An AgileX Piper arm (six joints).
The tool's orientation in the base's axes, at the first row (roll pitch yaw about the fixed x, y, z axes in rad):
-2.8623, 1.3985, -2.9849
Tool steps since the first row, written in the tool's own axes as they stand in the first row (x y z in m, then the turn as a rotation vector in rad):
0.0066, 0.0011, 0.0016, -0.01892, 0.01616, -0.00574
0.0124, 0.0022, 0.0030, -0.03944, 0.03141, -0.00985
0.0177, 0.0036, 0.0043, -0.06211, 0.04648, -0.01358
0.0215, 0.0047, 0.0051, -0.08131, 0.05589, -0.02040
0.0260, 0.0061, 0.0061, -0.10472, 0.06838, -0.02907
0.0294, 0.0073, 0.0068, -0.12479, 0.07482, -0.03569
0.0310, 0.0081, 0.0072, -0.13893, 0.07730, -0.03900
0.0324, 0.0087, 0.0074, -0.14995, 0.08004, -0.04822
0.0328, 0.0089, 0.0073, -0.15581, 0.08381, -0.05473
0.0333, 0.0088, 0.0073, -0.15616, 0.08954, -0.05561
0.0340, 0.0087, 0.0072, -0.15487, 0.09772, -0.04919
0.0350, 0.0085, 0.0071, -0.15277, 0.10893, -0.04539
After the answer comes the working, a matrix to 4 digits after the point.
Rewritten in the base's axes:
0.0006, 0.0007, -0.0068, -0.00050, 0.01725, 0.01882
0.0011, 0.0015, -0.0128, 0.00076, 0.03344, 0.03899
0.0016, 0.0026, -0.0183, 0.00273, 0.04945, 0.06123
0.0019, 0.0035, -0.0222, 0.00042, 0.06015, 0.08083
0.0023, 0.0046, -0.0269, -0.00262, 0.07424, 0.10473
0.0025, 0.0056, -0.0304, -0.00494, 0.08199, 0.12529
0.0028, 0.0063, -0.0321, -0.00549, 0.08524, 0.13965
0.0028, 0.0068, -0.0336, -0.01232, 0.08940, 0.15189
0.0026, 0.0070, -0.0339, -0.01725, 0.09411, 0.15856
0.0025, 0.0069, -0.0344, -0.01738, 0.09991, 0.15878
0.0023, 0.0068, -0.0351, -0.01035, 0.10719, 0.15606
0.0020, 0.0066, -0.0361, -0.00566, 0.11778, 0.15284

The tool's axes in the first row as the columns of a matrix, in the base's axes (rounded; the answer above uses it unrounded):
-0.1693, 0.1183, 0.9784
-0.0268, 0.9919, -0.1245
-0.9852, -0.0473, -0.1648

